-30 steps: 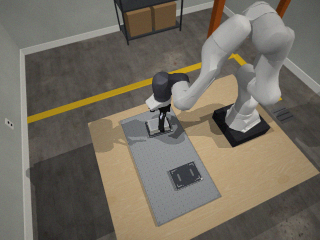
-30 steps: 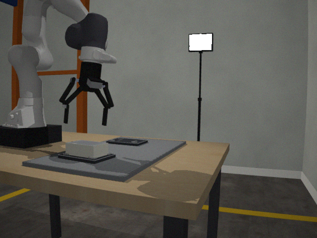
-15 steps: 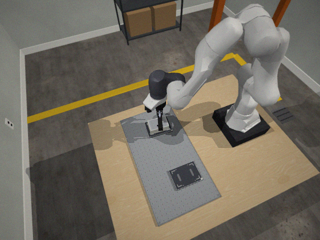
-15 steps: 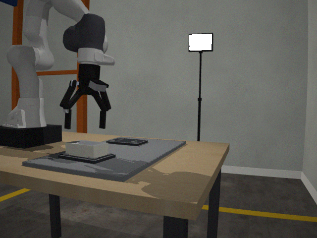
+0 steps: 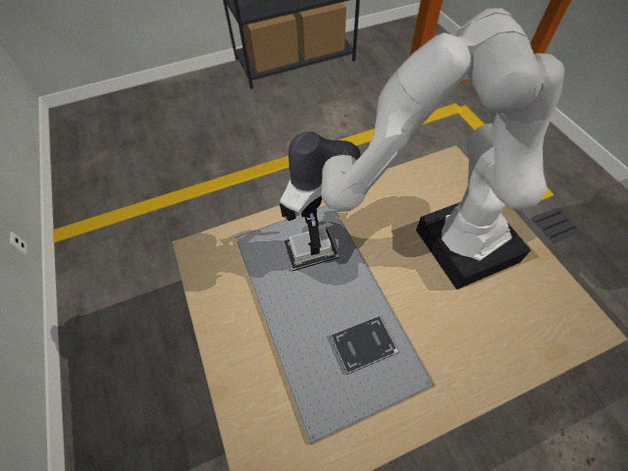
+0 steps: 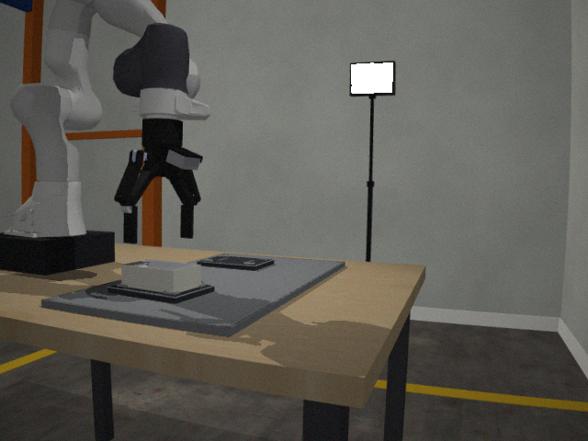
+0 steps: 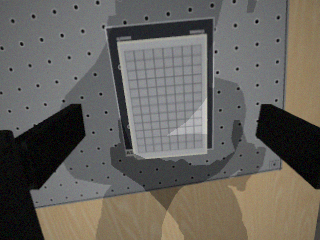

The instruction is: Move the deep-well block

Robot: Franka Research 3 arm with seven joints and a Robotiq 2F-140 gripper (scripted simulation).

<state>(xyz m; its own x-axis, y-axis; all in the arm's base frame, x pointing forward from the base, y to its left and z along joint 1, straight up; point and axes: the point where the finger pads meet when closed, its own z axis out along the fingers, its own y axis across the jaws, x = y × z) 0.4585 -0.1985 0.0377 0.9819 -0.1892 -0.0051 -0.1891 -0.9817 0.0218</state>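
Right now the white 96-well deep-well block is 80 mm below my hand. Also, from my hand: A1 mark: 420 mm to the left, 100 mm below, 90 mm behind; plate nest N2: 360 mm to the left, 100 mm below, 10 mm behind; plate nest N1: 100 mm below.
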